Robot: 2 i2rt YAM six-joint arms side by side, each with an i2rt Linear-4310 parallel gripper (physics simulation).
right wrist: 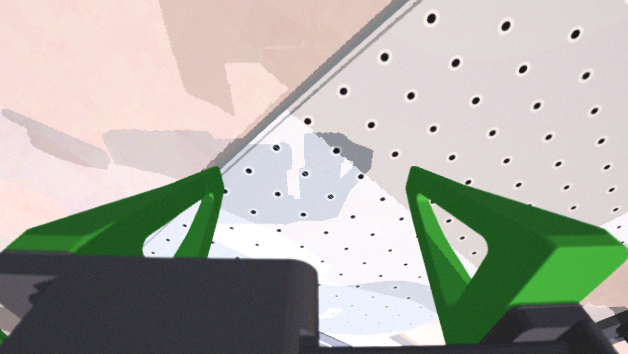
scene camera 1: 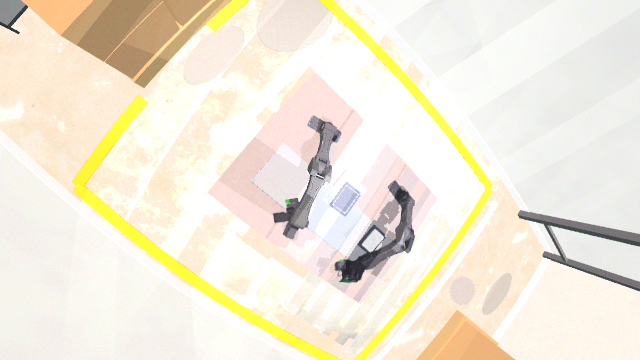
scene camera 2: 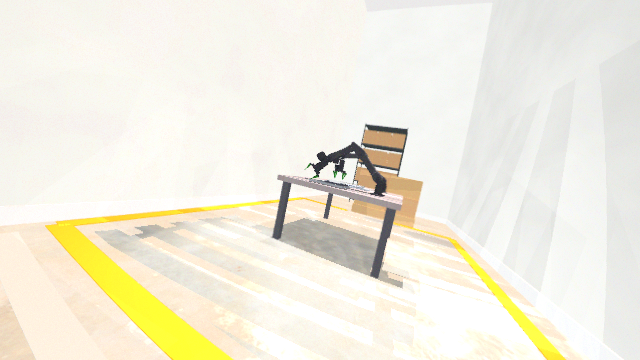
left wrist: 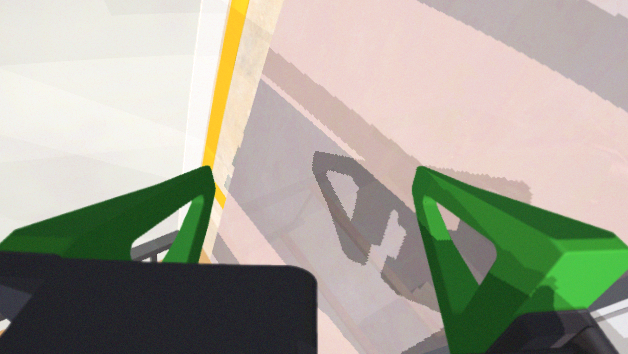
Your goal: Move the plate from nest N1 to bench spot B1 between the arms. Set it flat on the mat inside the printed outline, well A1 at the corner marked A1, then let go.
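Places are measured from the left arm's base along level axes (x ahead, y left, z up), in metres.
Where they show: left gripper, fingertip midpoint: [scene camera 1: 339,274] [scene camera 2: 307,174] [left wrist: 313,177]; right gripper, fingertip midpoint: [right wrist: 314,177] [scene camera 2: 338,179]; left arm's base, origin of the base link: [scene camera 1: 399,194] [scene camera 2: 377,195]; right arm's base, origin of the base link: [scene camera 1: 324,129].
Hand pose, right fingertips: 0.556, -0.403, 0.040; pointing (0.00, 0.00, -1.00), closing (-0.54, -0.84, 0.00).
Each offset is from my right fingertips to the centre of the thing, as dx, dy, dz. "*": to the spot under its first point. Level surfaces: height alone.
A pale rectangle @[* -0.235, +0.482, -0.007] [scene camera 1: 372,239] sits in a dark frame @[* -0.149, +0.508, -0.027] [scene camera 1: 363,250] beside the left arm; it looks like the plate in a nest, but its wells and any N1 label are too small to read. The blue-grey mat with the white printed outline @[dz -0.025] [scene camera 1: 345,198] lies between the arms; the A1 mark is not legible. My left gripper [scene camera 2: 311,171] [left wrist: 313,177] is open and empty above the table, below and left of the dark frame in scene camera 1. My right gripper [right wrist: 314,177] is open and empty above a perforated board @[dz -0.027] [right wrist: 500,80], away from the mat. The plate does not show in either wrist view.
The perforated board also shows in scene camera 1 [scene camera 1: 275,180], left of the right arm [scene camera 1: 320,167]. The left arm [scene camera 1: 407,217] bends around the dark frame's right side. The table @[dz -0.046] [scene camera 2: 340,190] has an edge near the left gripper. Shelving [scene camera 2: 384,148] stands behind it.
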